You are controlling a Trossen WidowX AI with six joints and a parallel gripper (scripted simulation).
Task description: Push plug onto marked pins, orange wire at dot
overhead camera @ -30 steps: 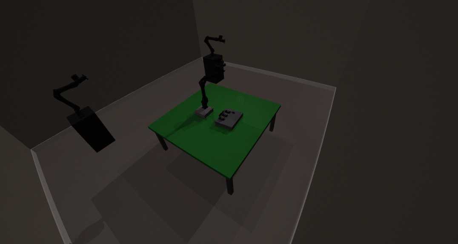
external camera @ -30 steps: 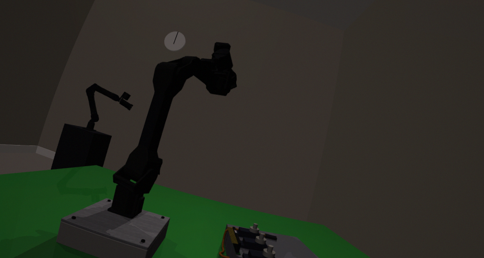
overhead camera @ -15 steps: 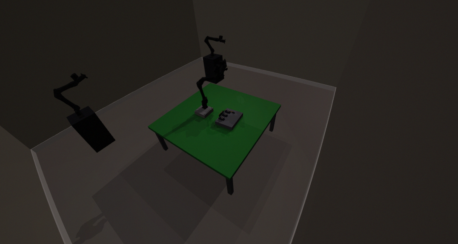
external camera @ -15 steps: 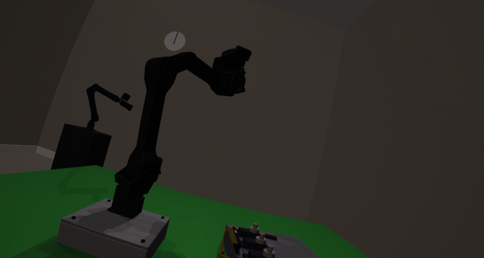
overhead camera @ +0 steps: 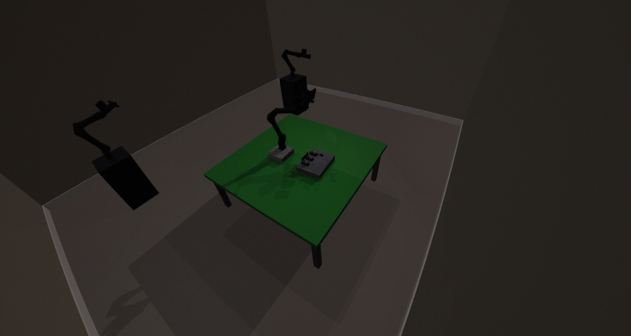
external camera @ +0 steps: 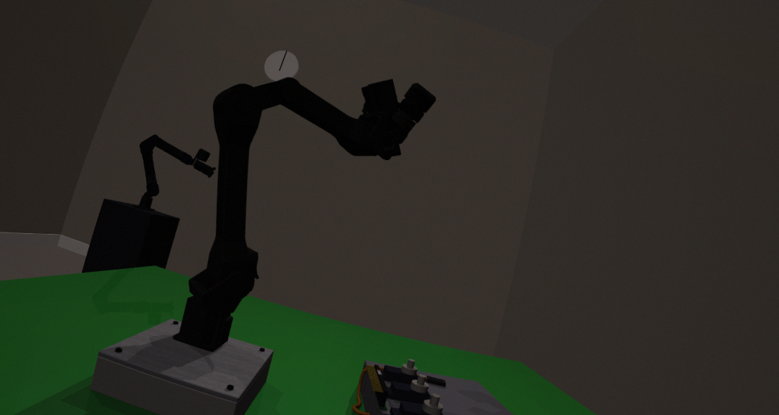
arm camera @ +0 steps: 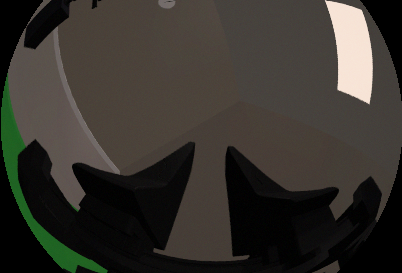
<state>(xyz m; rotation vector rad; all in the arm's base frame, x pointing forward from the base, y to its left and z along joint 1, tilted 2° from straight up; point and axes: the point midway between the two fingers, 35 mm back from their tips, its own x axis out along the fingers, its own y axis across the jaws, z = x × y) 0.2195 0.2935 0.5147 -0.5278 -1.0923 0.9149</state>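
Right now the red dot is 520 mm below my gripper tip, 270 mm to the right of it and 50 mm ahead of it. From my gripper tip the other things lie so: grey holder plate (570 mm below, 280 mm to the right, 220 mm ahead); pale band (520 mm below, 280 mm to the right, 60 mm ahead).
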